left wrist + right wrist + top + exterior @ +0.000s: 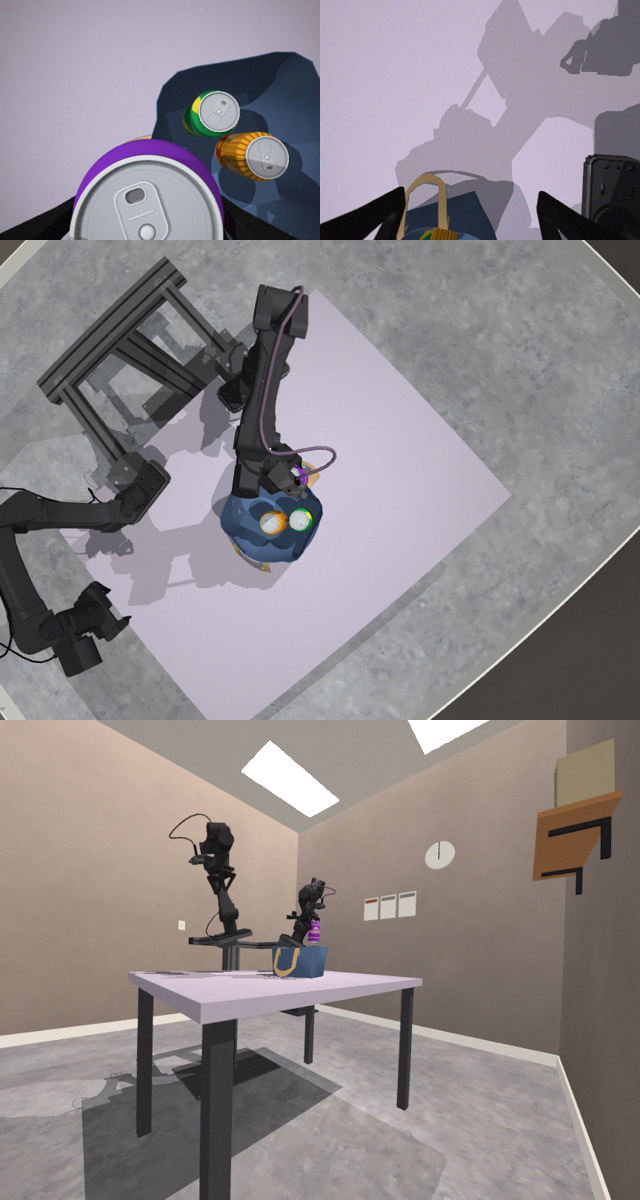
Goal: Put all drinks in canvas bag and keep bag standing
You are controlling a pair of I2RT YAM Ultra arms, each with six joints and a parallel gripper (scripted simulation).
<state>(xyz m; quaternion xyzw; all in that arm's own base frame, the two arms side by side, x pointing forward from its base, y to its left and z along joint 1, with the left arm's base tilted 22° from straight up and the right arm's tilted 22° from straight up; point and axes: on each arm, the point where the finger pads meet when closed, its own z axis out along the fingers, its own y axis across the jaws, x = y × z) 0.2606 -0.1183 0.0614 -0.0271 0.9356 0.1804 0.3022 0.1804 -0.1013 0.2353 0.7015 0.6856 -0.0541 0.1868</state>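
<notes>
Right now my left hand is 190 mm above the orange can, 140 mm to the left of it and 30 mm short of it. Round my left hand: purple can 10 mm below; green can 190 mm below, 80 mm ahead, 70 mm to the right.
</notes>
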